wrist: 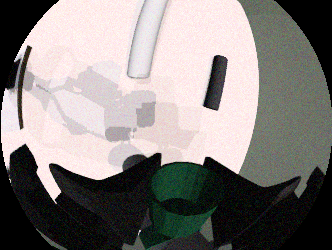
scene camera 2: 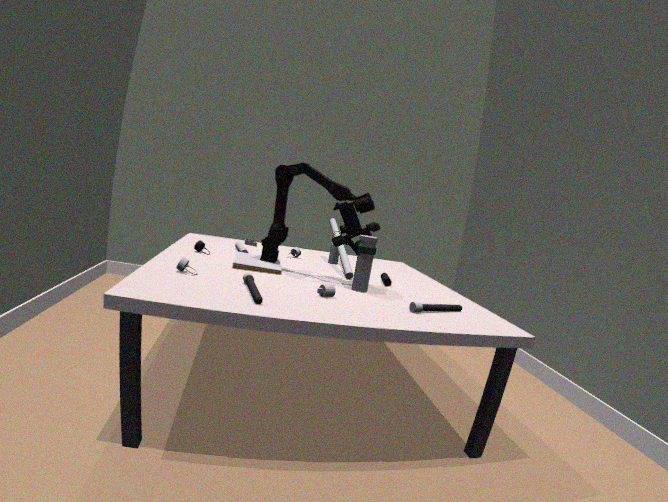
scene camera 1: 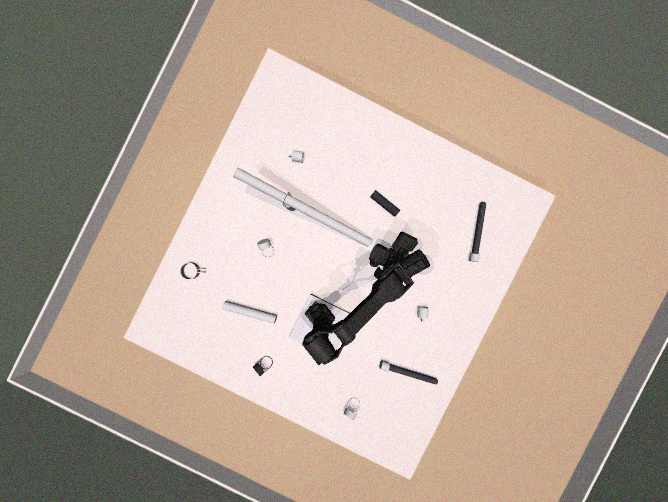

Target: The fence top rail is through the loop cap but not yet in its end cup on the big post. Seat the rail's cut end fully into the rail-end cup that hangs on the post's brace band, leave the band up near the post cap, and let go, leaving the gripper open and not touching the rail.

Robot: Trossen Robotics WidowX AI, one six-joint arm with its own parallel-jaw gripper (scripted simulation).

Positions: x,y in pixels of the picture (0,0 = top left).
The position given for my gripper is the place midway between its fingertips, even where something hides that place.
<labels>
My gripper shows in the wrist view (pixel 183 160), in scene camera 2 (pixel 363 254) and in scene camera 1 (pixel 395 247).
</labels>
